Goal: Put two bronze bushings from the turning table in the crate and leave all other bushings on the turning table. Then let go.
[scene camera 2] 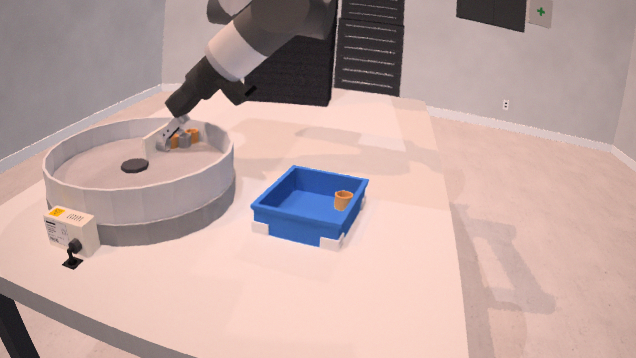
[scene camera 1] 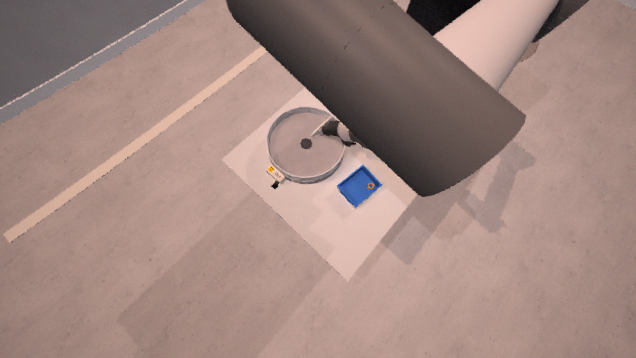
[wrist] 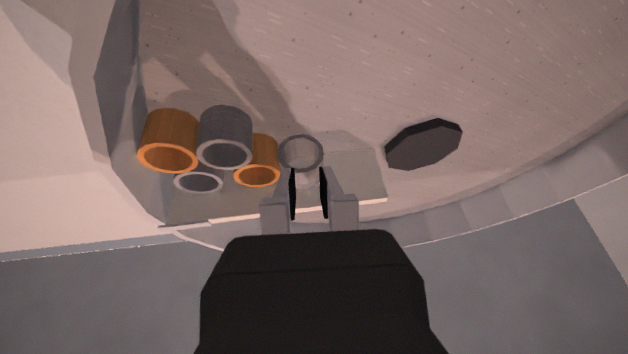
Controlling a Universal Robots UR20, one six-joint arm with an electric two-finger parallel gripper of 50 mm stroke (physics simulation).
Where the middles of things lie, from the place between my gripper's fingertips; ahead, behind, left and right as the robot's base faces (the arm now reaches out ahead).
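Labels:
Measured from my hand, the blue crate point(scene camera 2: 299, 206) is 35 cm to the left of it. The crate is also 6 cm below my hand and 6 cm behind it.

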